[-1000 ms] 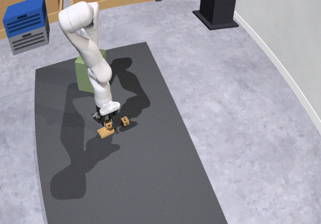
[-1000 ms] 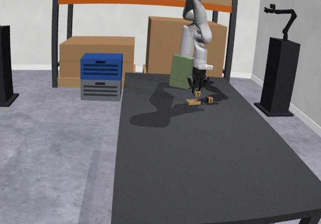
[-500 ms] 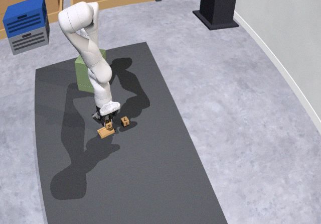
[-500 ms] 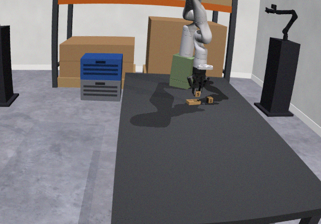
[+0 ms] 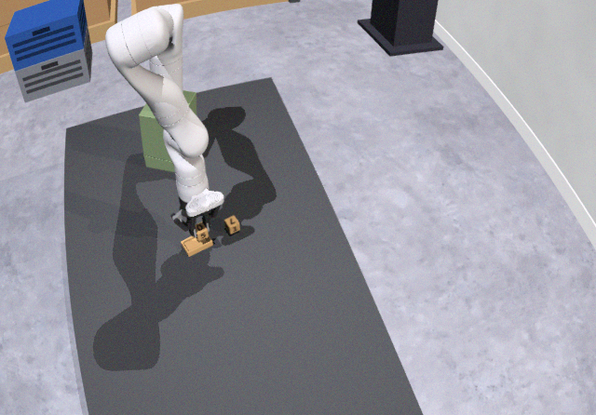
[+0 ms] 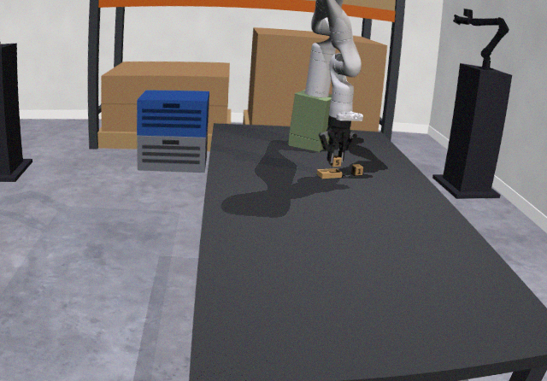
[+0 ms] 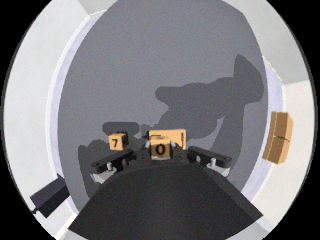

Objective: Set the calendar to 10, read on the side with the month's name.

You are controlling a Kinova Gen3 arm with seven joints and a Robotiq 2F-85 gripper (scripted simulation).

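My gripper is now 6 cm above the wooden calendar tray and 2 cm to the left of it.
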